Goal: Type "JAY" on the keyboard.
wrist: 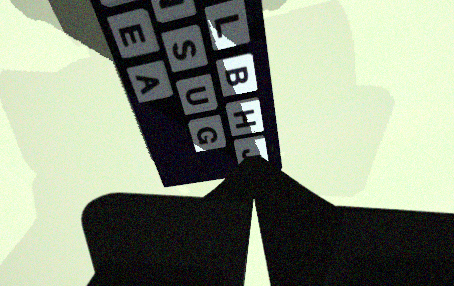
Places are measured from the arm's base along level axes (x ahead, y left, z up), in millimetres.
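Pixels of known places: gripper, fingertip midpoint: [253, 165].
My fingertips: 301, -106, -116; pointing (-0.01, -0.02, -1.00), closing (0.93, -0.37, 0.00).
Observation:
For each thing: its top centre in the pictures, then the offset to it from my fingertips, as dx, dy, dz. "spot": a spot on its surface instead. Level surfaces: height alone.
- black keyboard, surface spot: [172, 167] spot: -42, +10, -4
- J key, top centre: [251, 154] +1, +7, +0
- H key, top centre: [244, 118] +4, +26, +2
- G key, top centre: [207, 135] -16, +23, +2
- B key, top centre: [236, 75] +6, +45, +2
- U key, top centre: [196, 96] -13, +42, +2
- pale table top, surface height: dz -15
A black keyboard [172, 167] with grey letter keys runs from the top of the view down to the middle, its letters turned sideways. The J key [244, 149] is at its lower right corner, with its lower part hidden behind the fingertips. The A key [149, 82] is on the left side. The Y key cannot be made out. My gripper [253, 165] is shut and empty. Its tips overlap the lower part of the J key in the view; whether they touch it cannot be told.
The H key [244, 117] is beside the J key, and the G key [207, 135] is to its left. The B key [237, 75] and U key [197, 94] lie farther up. A pale table top [315, 115] with soft shadows surrounds the keyboard. Shade covers most keys.

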